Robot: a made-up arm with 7 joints.
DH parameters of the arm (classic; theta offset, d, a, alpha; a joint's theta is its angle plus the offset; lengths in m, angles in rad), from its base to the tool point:
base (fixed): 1.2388 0 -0.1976 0
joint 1: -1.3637 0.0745 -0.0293 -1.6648
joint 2: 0 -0.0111 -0.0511 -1.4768
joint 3: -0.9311 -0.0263 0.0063 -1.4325
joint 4: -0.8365 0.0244 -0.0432 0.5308
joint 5: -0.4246 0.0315 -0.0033 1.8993
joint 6: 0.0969 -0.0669 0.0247 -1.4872
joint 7: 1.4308 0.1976 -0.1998 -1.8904
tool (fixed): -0.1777 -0.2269 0 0
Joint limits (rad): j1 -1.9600..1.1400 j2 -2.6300..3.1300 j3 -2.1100..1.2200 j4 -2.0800..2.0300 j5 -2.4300..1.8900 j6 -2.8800..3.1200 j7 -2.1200..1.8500
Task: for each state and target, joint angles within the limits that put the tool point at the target. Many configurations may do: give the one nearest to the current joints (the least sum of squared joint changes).
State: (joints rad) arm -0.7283 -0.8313 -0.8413 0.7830 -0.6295 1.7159 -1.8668
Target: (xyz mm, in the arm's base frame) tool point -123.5 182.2 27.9
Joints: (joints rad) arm -0.7681 -0.9385 -0.2797 0.3882 -0.7726 2.2907 -2.0947
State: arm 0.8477 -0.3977 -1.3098 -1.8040 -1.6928 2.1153 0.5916
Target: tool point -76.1 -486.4 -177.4
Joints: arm 0.6385 -0.0483 -0.5807 -1.7953 -2.0610 2.8154 1.1869
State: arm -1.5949 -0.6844 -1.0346 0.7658 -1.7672 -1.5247 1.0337
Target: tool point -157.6 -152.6 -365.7
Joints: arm -1.4882 -0.7825 -0.7450 1.1167 -2.0227 -1.3187 1.5254
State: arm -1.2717 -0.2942 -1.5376 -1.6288 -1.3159 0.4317 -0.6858
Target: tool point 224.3 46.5 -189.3
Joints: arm -1.5568 -0.8221 -2.0299 -2.0015 -1.3324 0.5890 -0.7403
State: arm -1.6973 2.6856 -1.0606 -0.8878 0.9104 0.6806 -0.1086
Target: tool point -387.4 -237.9 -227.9
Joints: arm -1.3106 2.5649 -0.6061 -1.0834 0.6076 1.3165 0.3795
